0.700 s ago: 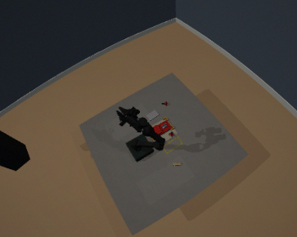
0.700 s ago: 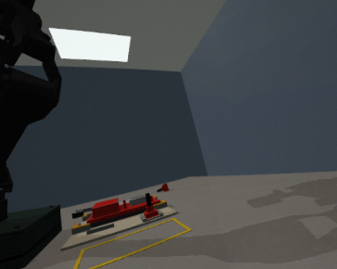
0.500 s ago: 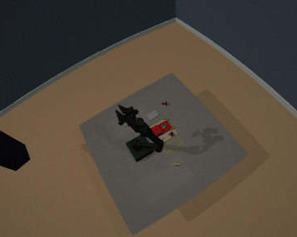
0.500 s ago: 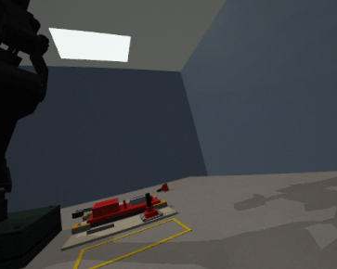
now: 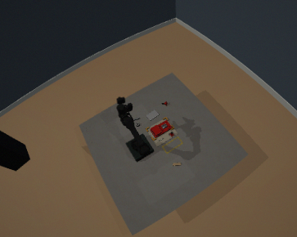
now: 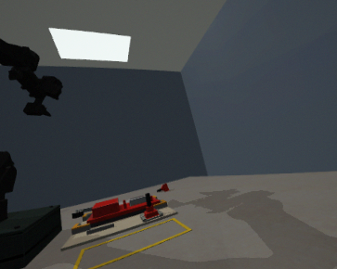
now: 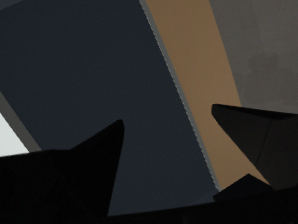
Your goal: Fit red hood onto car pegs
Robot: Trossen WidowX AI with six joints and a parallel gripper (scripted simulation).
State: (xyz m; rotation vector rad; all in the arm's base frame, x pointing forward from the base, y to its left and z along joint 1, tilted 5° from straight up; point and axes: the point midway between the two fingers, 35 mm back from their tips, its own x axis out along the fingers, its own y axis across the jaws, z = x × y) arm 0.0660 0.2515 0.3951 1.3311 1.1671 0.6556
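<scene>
The red hood lies 430 mm below my gripper tip, 220 mm to the right of it and 160 mm ahead of it. The rest, counted from my gripper tip: grey engine block (450 mm below, 250 mm ahead, 230 mm to the right); then pale piece (600 mm to the right, 460 mm below, 70 mm ahead); then jig (460 mm below, 240 mm to the right, 200 mm ahead).
</scene>
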